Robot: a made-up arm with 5 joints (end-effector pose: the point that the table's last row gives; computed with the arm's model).
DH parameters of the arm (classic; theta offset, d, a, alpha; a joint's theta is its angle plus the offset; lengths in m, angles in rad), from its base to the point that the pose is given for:
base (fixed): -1.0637 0 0.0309 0
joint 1: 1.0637 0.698 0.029 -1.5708
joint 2: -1.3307 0 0.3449 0
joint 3: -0.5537 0 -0.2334 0
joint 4: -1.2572 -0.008 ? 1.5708
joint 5: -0.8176 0 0.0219 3.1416
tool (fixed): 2.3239 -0.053 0 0
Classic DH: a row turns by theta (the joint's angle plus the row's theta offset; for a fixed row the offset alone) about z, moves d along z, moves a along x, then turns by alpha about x.
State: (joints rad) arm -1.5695 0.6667 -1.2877 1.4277 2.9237
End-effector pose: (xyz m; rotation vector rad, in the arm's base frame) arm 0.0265 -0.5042 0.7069 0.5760 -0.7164 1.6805
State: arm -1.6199 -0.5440 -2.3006 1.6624 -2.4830
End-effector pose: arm 0.0110 -0.0166 1.2863 -1.0782 0.5621 0.7577
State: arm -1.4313 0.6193 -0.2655 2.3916 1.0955
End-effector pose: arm 0.0484 -0.2788 0.7362 0.4959 2.9269 -0.5680
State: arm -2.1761 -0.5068 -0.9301 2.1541 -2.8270
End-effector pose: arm -0.0788 -0.1670 1.0015 0.4357 -0.5851 0.6223
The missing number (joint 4, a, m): -0.028
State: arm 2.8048 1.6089 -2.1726 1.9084 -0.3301
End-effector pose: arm -0.4408 0.1622 0.4237 -1.8458 0.6392 2.4537
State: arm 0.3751 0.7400 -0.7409 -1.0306 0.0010
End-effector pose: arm 0.4330 0.1118 0.6521 0.1939 -1.0188 0.3401
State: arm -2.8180 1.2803 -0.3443 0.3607 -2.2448
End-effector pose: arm -0.1776 -0.0813 0.4634 0.7521 -1.0756 -0.4898
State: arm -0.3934 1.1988 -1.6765 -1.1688 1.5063
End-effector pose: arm 0.5612 -0.2473 0.5944 0.9820 -1.5786 -1.4018
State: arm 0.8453 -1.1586 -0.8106 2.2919 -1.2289
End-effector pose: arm 0.0030 -0.0820 0.9975 0.0740 0.3810 2.0531
